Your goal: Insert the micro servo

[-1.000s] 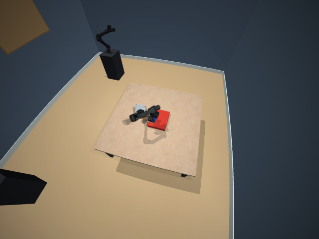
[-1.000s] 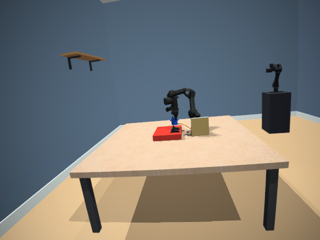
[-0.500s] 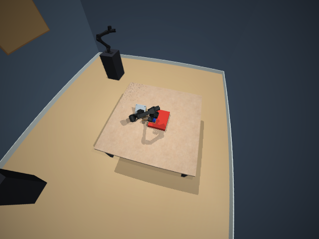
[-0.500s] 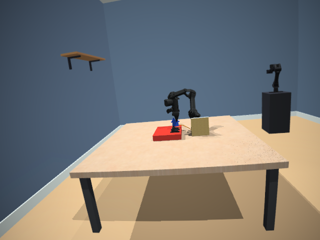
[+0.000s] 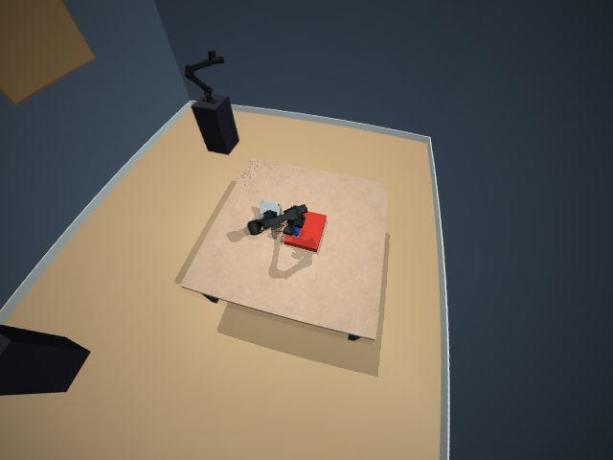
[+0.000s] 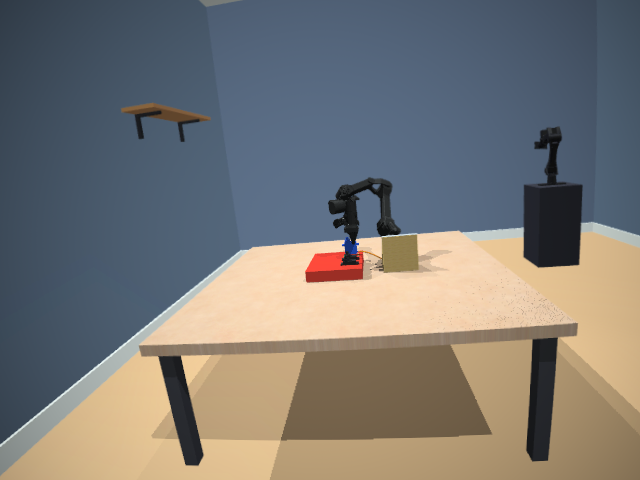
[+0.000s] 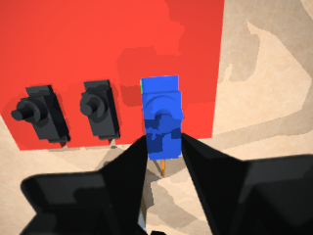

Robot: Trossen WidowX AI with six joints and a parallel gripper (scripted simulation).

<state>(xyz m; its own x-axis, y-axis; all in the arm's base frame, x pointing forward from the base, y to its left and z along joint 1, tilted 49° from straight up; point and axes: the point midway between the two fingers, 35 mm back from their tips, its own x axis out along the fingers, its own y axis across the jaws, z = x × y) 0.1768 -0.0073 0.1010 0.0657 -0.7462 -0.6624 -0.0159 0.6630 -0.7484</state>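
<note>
The red deck is 120 mm ahead of my gripper tip, 80 mm to the left of it and 80 mm below it.
</note>
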